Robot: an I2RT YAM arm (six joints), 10 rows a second.
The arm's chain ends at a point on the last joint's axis. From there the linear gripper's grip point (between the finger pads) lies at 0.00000 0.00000 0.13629 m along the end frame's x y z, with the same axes.
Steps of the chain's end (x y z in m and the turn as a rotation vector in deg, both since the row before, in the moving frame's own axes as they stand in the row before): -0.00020, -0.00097, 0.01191, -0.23, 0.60, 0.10; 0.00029, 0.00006, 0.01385, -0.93, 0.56, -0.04; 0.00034, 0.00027, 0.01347, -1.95, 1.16, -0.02; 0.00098, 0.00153, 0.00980, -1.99, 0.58, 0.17; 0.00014, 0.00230, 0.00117, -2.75, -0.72, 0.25
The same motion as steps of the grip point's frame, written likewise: 0.00123, -0.00042, 0.01190, -0.23, 0.60, 0.10; 0.00162, 0.00227, 0.01383, -0.93, 0.56, -0.04; 0.00310, 0.00491, 0.01336, -1.95, 1.16, -0.02; 0.00235, 0.00626, 0.00971, -1.99, 0.58, 0.17; -0.00159, 0.00884, 0.00100, -2.75, -0.72, 0.25
